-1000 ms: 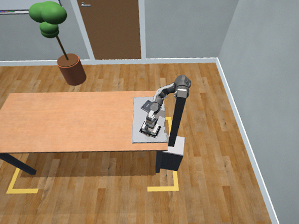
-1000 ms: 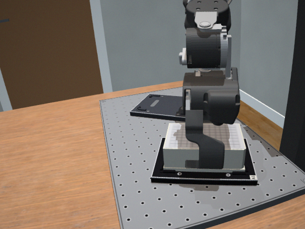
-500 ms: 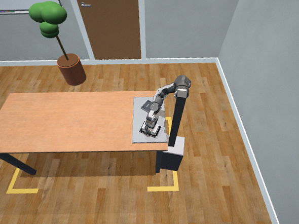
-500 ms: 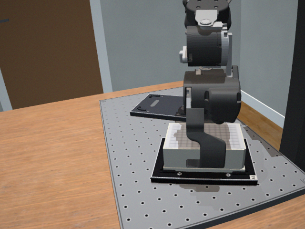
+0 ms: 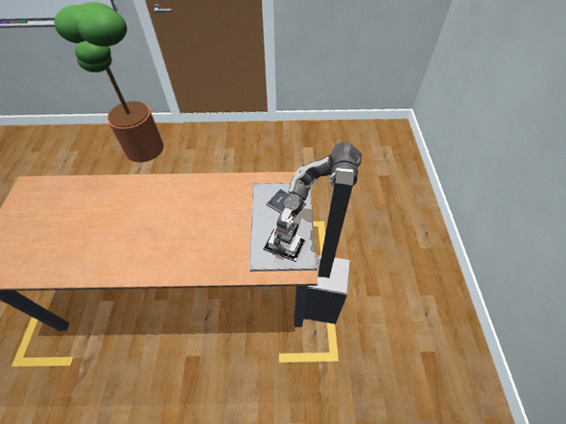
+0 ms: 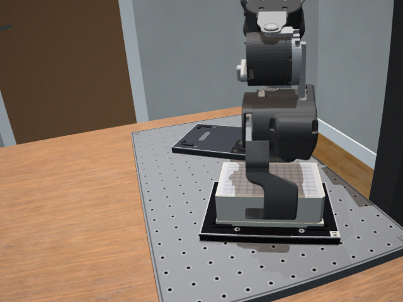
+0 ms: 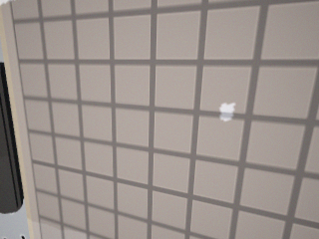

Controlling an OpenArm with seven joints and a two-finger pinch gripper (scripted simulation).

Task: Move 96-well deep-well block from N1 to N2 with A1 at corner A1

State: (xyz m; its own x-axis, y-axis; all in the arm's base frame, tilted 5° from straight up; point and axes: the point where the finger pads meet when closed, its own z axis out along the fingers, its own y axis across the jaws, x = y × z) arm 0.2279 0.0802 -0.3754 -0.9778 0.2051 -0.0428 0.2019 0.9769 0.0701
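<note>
Right now the white 96-well deep-well block is right at my hand. Round my hand: black nest N1: 3 cm below; A1 label: 7 cm to the left, 6 cm behind, 2 cm below; black nest N2: 23 cm to the right, 4 cm ahead, 3 cm below.
</note>
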